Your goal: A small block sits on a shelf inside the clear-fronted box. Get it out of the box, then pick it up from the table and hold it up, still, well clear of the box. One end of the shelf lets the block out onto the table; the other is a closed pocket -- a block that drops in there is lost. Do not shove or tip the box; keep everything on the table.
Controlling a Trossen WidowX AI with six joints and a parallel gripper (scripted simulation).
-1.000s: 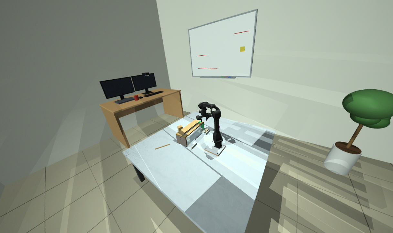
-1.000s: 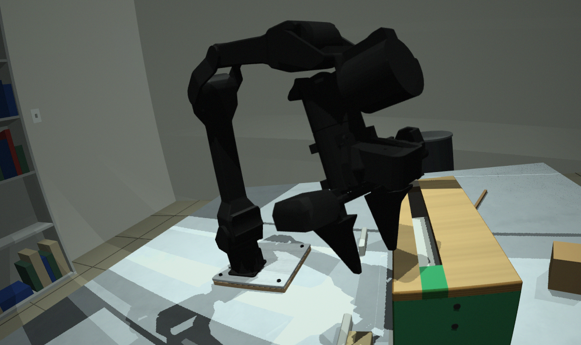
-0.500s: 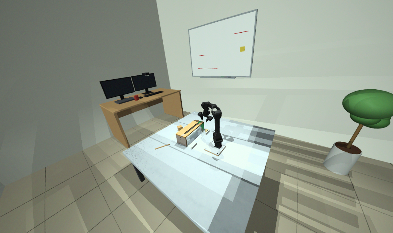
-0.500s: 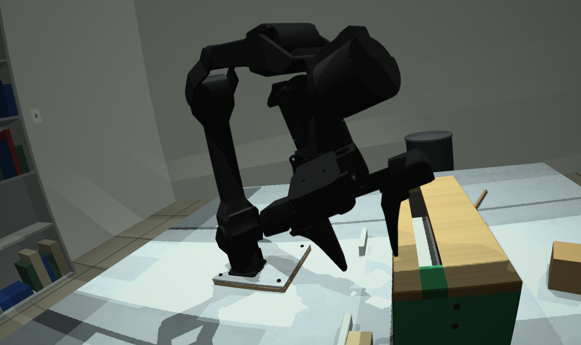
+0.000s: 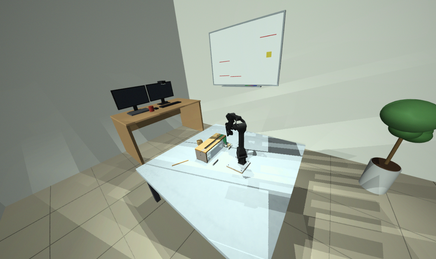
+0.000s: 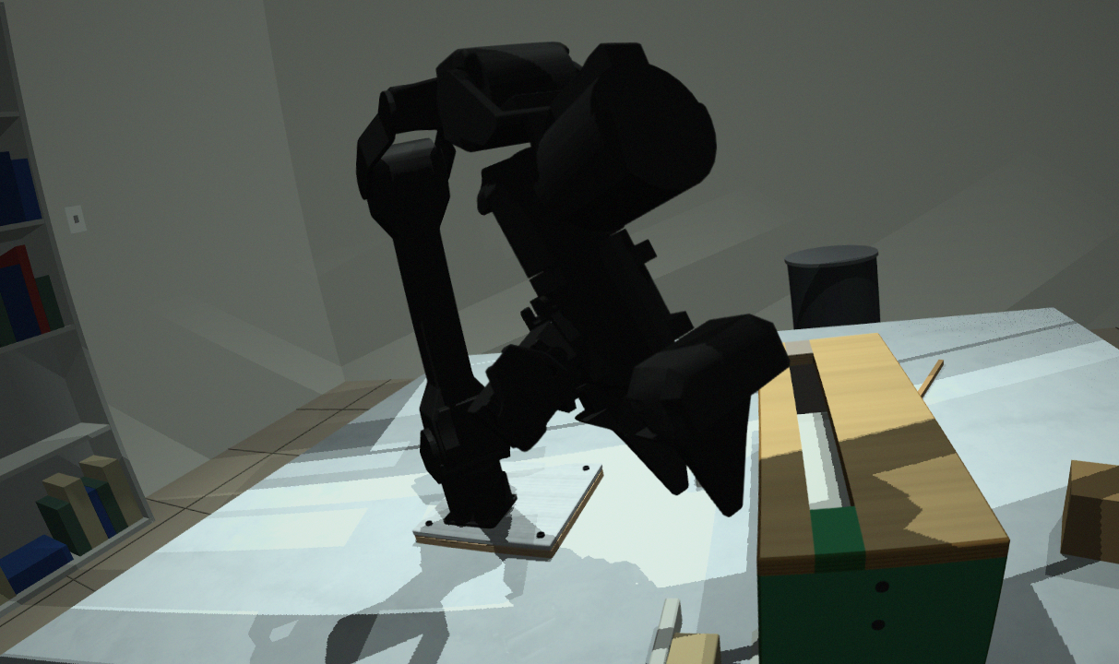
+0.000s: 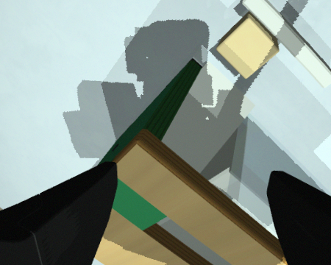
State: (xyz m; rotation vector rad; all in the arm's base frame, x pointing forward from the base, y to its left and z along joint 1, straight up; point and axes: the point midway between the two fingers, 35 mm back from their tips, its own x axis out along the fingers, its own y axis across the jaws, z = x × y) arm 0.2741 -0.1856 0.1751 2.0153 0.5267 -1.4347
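Right now the small pale block is 14 cm below my gripper tip and 2 cm behind it. Also, from my gripper tip: brown cube 32 cm ahead, 15 cm to the left, 13 cm below; then box 17 cm to the left, 9 cm below, 5 cm ahead; then purple piece 19 cm to the right, 15 cm below, 9 cm behind.
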